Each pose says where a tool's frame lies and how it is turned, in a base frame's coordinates. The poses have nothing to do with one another.
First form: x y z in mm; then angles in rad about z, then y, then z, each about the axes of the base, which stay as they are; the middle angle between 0 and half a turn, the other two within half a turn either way.
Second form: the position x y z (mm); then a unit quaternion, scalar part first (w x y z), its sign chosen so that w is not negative. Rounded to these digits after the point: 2 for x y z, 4 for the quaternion.
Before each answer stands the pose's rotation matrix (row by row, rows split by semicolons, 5 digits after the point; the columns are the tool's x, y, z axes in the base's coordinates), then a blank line. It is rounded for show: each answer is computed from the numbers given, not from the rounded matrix.
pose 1, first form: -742.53 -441.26 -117.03 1.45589 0.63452 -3.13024
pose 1, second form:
-0.08105 0.80130 -0.59275; -0.99439 -0.10556 -0.00673; -0.06797 0.58888 0.80536

-742.53 -441.26 -117.03 0.6361 0.2341 -0.2062 -0.7057
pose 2, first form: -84.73 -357.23 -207.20 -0.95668 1.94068 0.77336
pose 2, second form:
0.42185 -0.61394 0.66717; -0.73034 0.20595 0.65130; -0.53727 -0.76201 -0.36151

-84.73 -357.23 -207.20 0.5626 -0.6280 0.5352 -0.0517
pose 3, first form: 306.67 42.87 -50.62 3.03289 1.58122 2.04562
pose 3, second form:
-0.10122 0.88361 -0.45716; -0.04038 0.45549 0.88933; 0.99404 0.10848 -0.01042

306.67 42.87 -50.62 0.5796 -0.3368 -0.6259 -0.3985
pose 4, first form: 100.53 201.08 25.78 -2.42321 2.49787 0.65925
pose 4, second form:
0.87915 0.04502 0.47441; -0.15139 -0.91757 0.36762; 0.45186 -0.39502 -0.79987

100.53 201.08 25.78 0.2011 -0.9482 0.0280 -0.2442
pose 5, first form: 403.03 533.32 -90.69 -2.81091 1.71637 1.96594
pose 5, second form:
0.24685 0.89107 -0.38087; 0.25161 0.32062 0.91318; 0.93582 -0.32125 -0.14506

403.03 533.32 -90.69 0.5963 -0.5175 -0.5520 -0.2681
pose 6, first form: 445.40 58.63 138.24 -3.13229 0.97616 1.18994
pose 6, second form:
-0.19959 0.93024 0.30791; -0.52350 -0.36686 0.76900; 0.82832 -0.00771 0.56021

445.40 58.63 138.24 0.4984 -0.3896 -0.2610 -0.7292
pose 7, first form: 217.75 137.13 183.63 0.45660 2.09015 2.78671
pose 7, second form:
0.26451 -0.51707 -0.81404; -0.56822 -0.76559 0.30166; -0.77921 0.38276 -0.49632

217.75 137.13 183.63 0.0255 0.7947 -0.3414 -0.5012
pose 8, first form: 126.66 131.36 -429.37 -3.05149 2.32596 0.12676
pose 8, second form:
0.68853 0.06473 0.72232; -0.00296 -0.99575 0.09205; 0.72521 -0.06552 -0.68541

126.66 131.36 -429.37 0.0429 -0.9178 -0.0168 -0.3943
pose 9, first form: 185.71 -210.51 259.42 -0.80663 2.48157 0.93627
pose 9, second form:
0.25740 -0.89534 0.36346; -0.86819 -0.04914 0.49379; -0.42425 -0.44266 -0.78998

185.71 -210.51 259.42 0.3234 -0.7240 0.6090 0.0210
